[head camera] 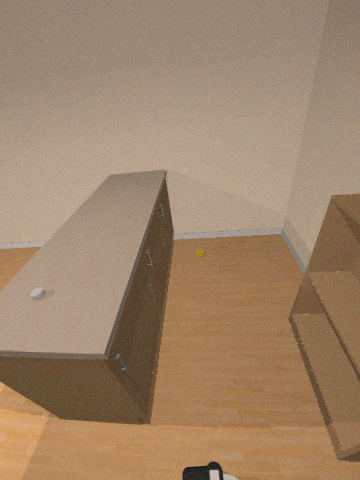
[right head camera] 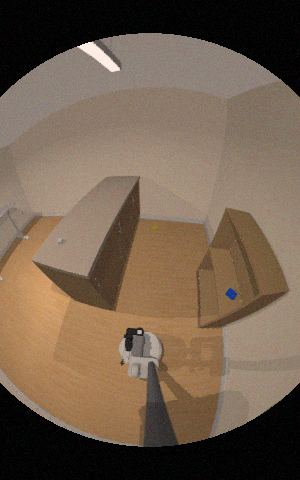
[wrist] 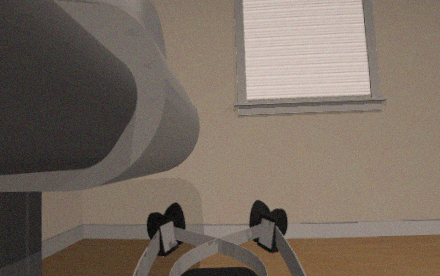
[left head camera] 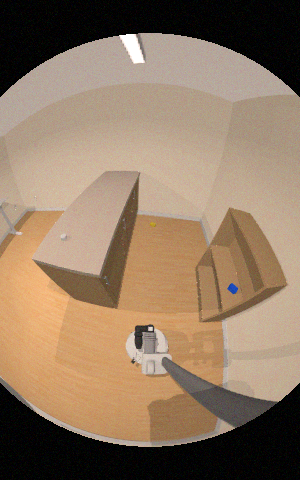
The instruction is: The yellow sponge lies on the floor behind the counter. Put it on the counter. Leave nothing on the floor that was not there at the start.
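Frame: origin at the robot's base, x ahead, y left, z up, level; centimetres.
Where they show: gripper, between the fingertips: (right head camera: 127, 366) (wrist: 217, 218) (left head camera: 138, 364).
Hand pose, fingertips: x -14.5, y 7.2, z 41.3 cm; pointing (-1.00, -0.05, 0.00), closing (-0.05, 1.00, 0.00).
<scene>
After its pixels a point has its place.
The yellow sponge (head camera: 200, 253) {x 188.0, y -4.3, z 0.9 cm} (left head camera: 153, 224) {x 188.7, y -6.3, z 1.0 cm} (right head camera: 155, 228) {x 188.5, y -6.6, z 0.7 cm} lies on the floor near the far wall, to the right of the counter's far end. The counter (head camera: 95, 250) {x 94.4, y 53.5, z 88.2 cm} (left head camera: 95, 215) {x 93.4, y 50.8, z 88.2 cm} (right head camera: 90, 220) {x 93.2, y 51.0, z 88.3 cm} is long, with a light top and brown sides with handles on its right side. A small white round object (head camera: 37, 293) {x 64.7, y 67.8, z 90.7 cm} (left head camera: 63, 237) {x 64.2, y 67.4, z 90.2 cm} (right head camera: 60, 241) {x 64.3, y 67.0, z 89.7 cm} stands on its top near the close end. My gripper (wrist: 217, 218) {x -14.5, y 7.2, z 41.3 cm} is open, its two dark fingertips wide apart with wall and floor showing between them. It is far from the sponge, which does not show in the wrist view.
A brown open shelf unit (head camera: 314, 370) {x 62.6, y -65.9, z 7.2 cm} (left head camera: 275, 265) {x 38.7, y -84.2, z 103.3 cm} (right head camera: 275, 270) {x 37.7, y -83.4, z 103.3 cm} stands along the right wall, across a floor aisle from the counter. A blue object (left head camera: 232, 288) {x 44.4, y -75.6, z 56.5 cm} (right head camera: 231, 294) {x 43.7, y -76.2, z 56.5 cm} lies on its shelf. A white-legged table (left head camera: 9, 220) (right head camera: 17, 225) stands at the far left.
</scene>
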